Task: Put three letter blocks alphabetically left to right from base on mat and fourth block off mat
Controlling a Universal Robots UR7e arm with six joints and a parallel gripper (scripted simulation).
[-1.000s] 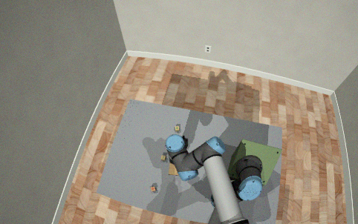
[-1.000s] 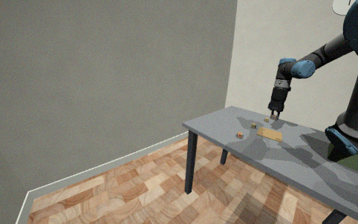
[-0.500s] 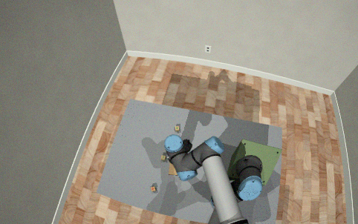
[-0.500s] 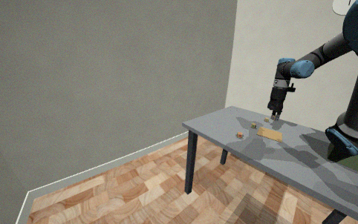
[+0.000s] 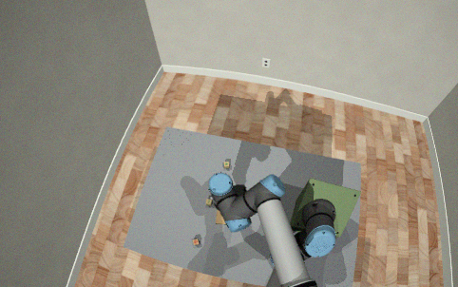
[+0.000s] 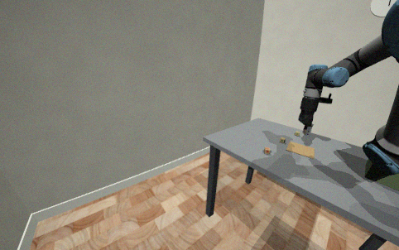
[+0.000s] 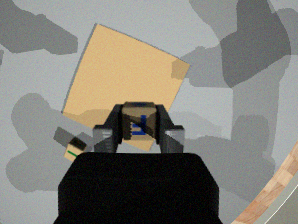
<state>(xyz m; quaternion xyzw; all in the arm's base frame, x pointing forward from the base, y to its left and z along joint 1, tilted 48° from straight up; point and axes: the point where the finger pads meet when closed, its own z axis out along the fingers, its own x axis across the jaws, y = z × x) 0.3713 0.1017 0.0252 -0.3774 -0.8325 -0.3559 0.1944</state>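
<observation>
My gripper is now 12 cm above the mat, 2 cm to the left of it and 1 cm short of it. Round my hand: block: 12 cm ahead, 11 cm below, 2 cm to the right.
</observation>
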